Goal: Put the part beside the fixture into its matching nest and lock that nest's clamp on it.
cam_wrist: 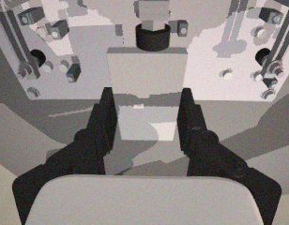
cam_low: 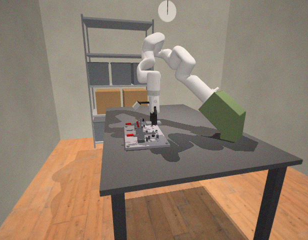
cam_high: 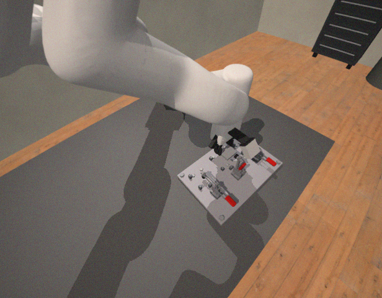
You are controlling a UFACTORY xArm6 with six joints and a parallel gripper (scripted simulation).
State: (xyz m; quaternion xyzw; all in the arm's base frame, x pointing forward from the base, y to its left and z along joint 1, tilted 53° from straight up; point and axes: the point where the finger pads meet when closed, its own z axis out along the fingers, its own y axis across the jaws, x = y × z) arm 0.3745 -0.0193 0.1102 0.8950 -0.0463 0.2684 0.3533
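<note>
Now: hand 90 mm above the fixture plate, 50 mm short of it and 20 mm to the left of it. The rest, counted from my hand: part 20 mm below.
</note>
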